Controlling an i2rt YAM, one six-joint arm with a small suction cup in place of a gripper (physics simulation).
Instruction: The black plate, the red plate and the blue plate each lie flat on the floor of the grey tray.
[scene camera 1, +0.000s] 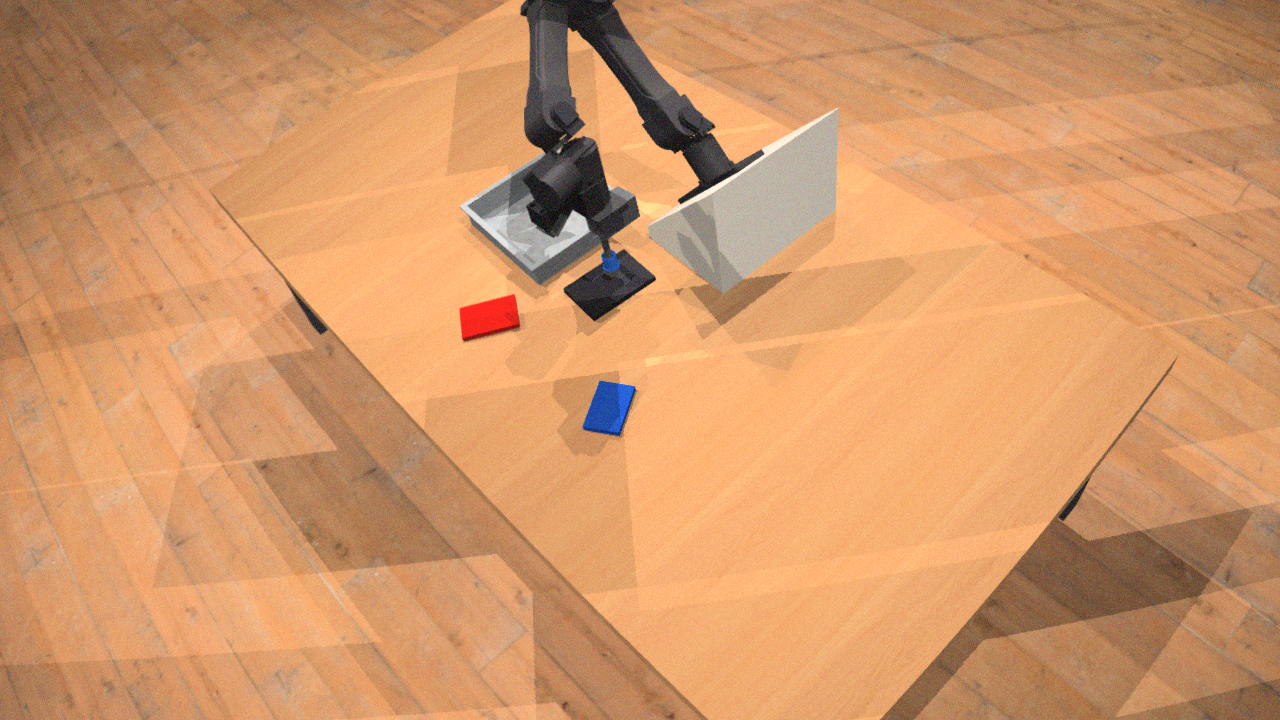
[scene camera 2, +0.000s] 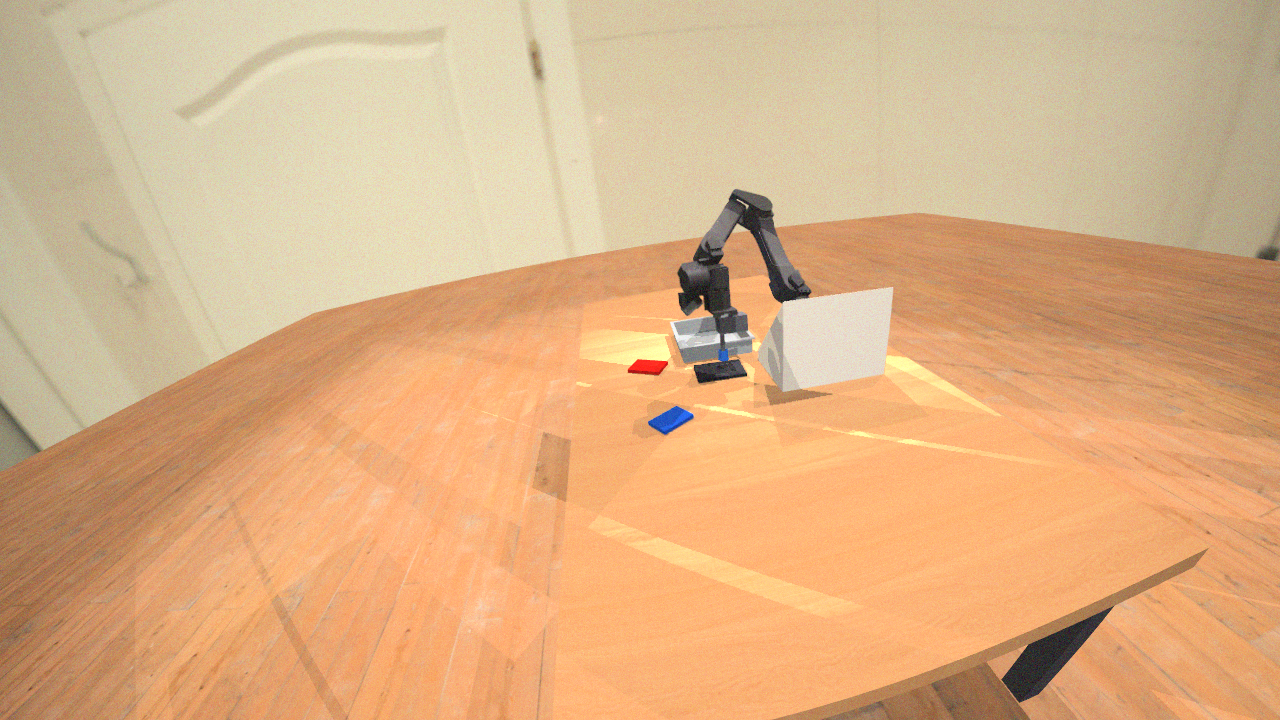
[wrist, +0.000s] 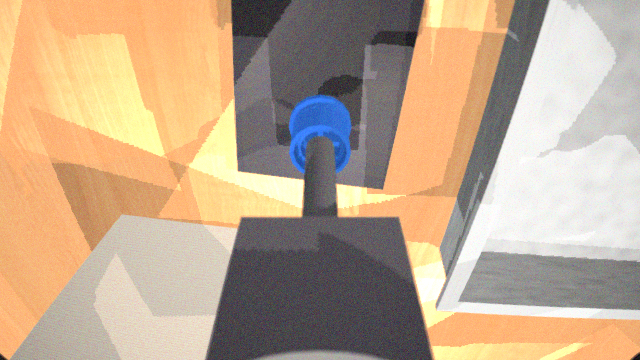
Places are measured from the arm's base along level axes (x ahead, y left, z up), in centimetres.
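Pixels of known places: end effector, tool point: (scene camera 1: 611, 266) (scene camera 2: 723, 359) (wrist: 320, 123); arm's base, origin of the base link: (scene camera 1: 720, 180) (scene camera 2: 806, 326).
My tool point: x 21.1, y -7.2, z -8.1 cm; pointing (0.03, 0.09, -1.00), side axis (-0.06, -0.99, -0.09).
Observation:
For each thing: its top centre in the pictures, then the offset to it from my tool point.
- black plate, middle of its top: (wrist: 318, 76) (scene camera 1: 608, 282) (scene camera 2: 719, 369) dx +1.5, dy +0.2, dz -2.6 cm
- grey tray, middle of its top: (scene camera 1: 543, 204) (scene camera 2: 709, 329) dx -2.6, dy -20.4, dz +1.4 cm
- red plate, middle of its top: (scene camera 1: 488, 315) (scene camera 2: 647, 365) dx +19.7, dy -11.2, dz -2.6 cm
- blue plate, middle of its top: (scene camera 1: 608, 406) (scene camera 2: 670, 417) dx +19.6, dy +18.7, dz -2.6 cm
The black plate (scene camera 1: 595, 295) (scene camera 2: 720, 370) (wrist: 313, 48) lies flat on the table just in front of the grey tray (scene camera 1: 510, 247) (scene camera 2: 690, 345) (wrist: 485, 147). My suction cup (scene camera 1: 610, 262) (scene camera 2: 723, 355) (wrist: 318, 129) is blue and points down over the middle of the black plate, very close above it; I cannot tell whether it touches. It holds nothing. The red plate (scene camera 1: 489, 316) (scene camera 2: 647, 366) lies on the table left of the black plate. The blue plate (scene camera 1: 609, 407) (scene camera 2: 670, 419) lies nearer the front. The part of the tray floor that shows holds nothing.
A white slanted panel (scene camera 1: 752, 210) (scene camera 2: 836, 336) (wrist: 147, 263) stands right of the tray and the black plate, near the arm's base. The arm reaches over the tray.

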